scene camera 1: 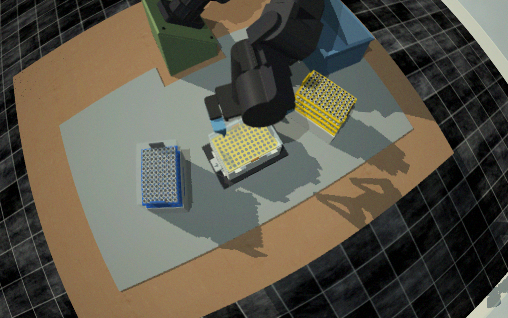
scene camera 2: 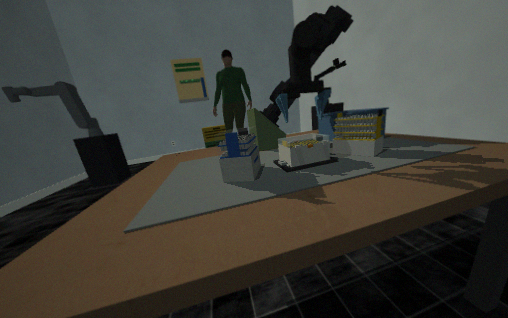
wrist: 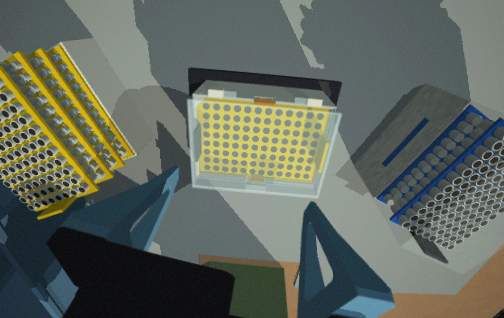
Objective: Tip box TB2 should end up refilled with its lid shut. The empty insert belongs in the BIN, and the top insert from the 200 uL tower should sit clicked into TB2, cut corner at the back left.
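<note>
Tip box TB2 stands mid-mat on a black base. It holds a yellow insert whose holes look flat grey, with no tip rims visible. A clear lid overlies the insert in the wrist view; I cannot tell whether it is fully shut. The yellow tower, stacked with tip-filled inserts, stands to the right of TB2 in scene camera 1. My gripper is open and empty, above and behind TB2. The cut corner is not readable.
A blue bin stands at the back right. A blue tip tower stands left of TB2 in scene camera 1. A green wedge-shaped block is at the back. All three stand apart from TB2.
</note>
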